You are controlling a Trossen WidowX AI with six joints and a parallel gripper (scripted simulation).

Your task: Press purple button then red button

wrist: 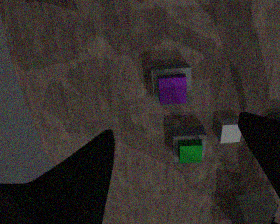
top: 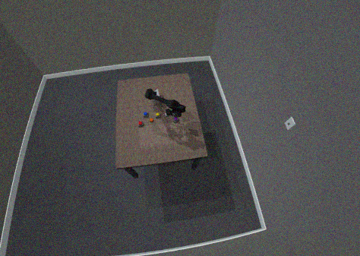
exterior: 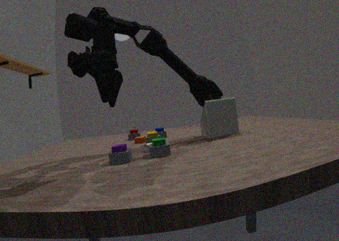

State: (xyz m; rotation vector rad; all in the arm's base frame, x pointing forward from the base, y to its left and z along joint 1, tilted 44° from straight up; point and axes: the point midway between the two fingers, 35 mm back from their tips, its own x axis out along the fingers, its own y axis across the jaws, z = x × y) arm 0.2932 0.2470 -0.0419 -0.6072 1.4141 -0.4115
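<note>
Right now my gripper tip is 10 mm past the purple button and 100 mm above it. From my gripper tip the other things lie so: orange block 30 mm behind, 260 mm to the right, 130 mm below; then green button 100 mm behind, 30 mm to the right, 100 mm below; then yellow button 80 mm behind, 190 mm to the right, 100 mm below.
</note>
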